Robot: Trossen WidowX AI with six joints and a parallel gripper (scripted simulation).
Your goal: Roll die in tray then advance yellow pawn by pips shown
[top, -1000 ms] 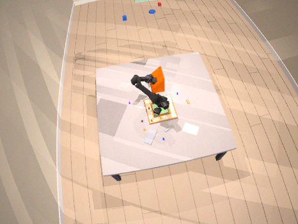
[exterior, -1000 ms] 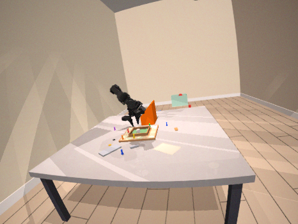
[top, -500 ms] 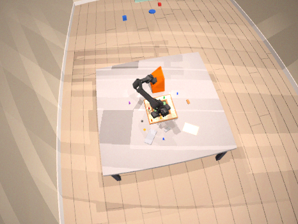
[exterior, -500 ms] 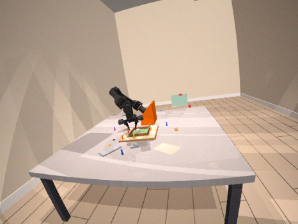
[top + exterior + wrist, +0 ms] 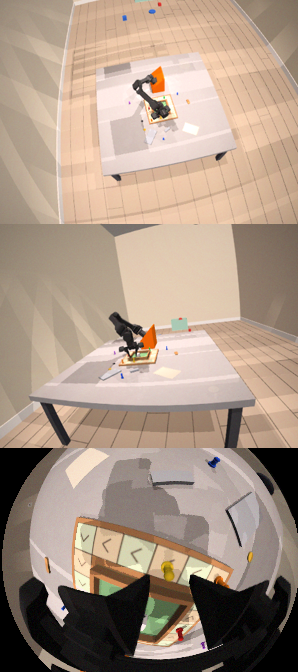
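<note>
Right now my gripper tip is 20 mm above the yellow pawn. From my gripper tip the other things lie so: grey die (110 mm behind, 20 mm below); red pawn (130 mm behind, 100 mm to the right, 20 mm below); green tray (110 mm behind, 40 mm below, 20 mm to the left).
</note>
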